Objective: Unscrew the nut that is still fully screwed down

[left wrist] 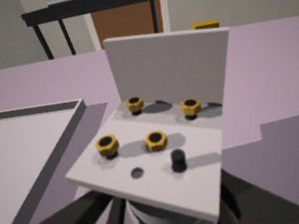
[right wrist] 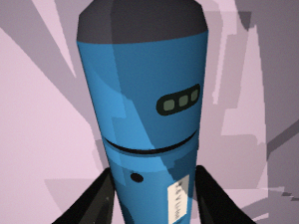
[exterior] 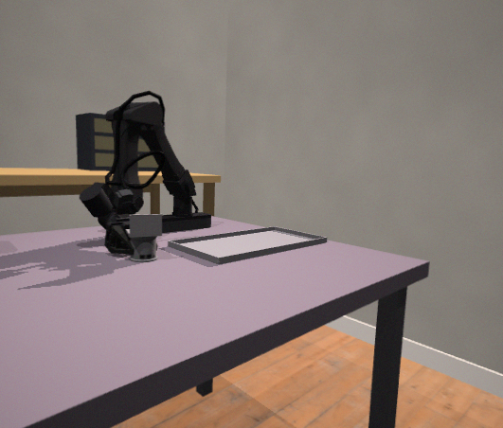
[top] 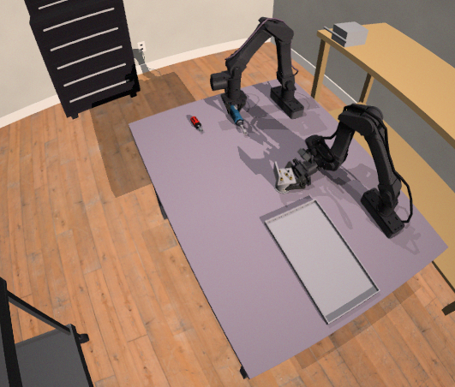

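My left gripper is now 1 cm below the joint module. From my left hand the other things lie so: shallow tray: 3 cm ahead, 32 cm to the left, 2 cm below; white L-shaped bracket: 5 cm above; socket: 32 cm to the right.
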